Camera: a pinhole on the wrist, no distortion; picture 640 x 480 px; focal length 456.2 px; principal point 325.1 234.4 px. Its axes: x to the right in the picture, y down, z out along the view. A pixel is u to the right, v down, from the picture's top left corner.
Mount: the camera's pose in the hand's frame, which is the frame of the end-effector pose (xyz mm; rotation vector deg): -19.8 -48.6 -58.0 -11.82 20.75 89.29
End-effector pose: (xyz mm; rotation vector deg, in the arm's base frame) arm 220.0 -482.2 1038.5 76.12 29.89 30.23
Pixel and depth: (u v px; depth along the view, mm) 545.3 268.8 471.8
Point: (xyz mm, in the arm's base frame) 378.9 -669.7 1415.8
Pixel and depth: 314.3 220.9 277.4
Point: 356.0 -618.8 1113.3
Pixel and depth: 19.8 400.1 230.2
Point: 305.0 -714.7 969.7
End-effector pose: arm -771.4 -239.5 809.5 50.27 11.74 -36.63
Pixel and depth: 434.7 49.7 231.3
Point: -657.3 -339.7 906.3
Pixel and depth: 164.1 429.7 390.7
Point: -942.1 -478.6 1080.8
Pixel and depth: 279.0 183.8 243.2
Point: -753.5 -380.3 916.3
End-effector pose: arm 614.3 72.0 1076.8 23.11 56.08 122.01
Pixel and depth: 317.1 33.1 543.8
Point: 599.4 436.8 1451.9
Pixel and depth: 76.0 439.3 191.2
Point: 800.1 128.6 1129.1
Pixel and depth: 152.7 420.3 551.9
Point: 1063.3 239.9 1409.5
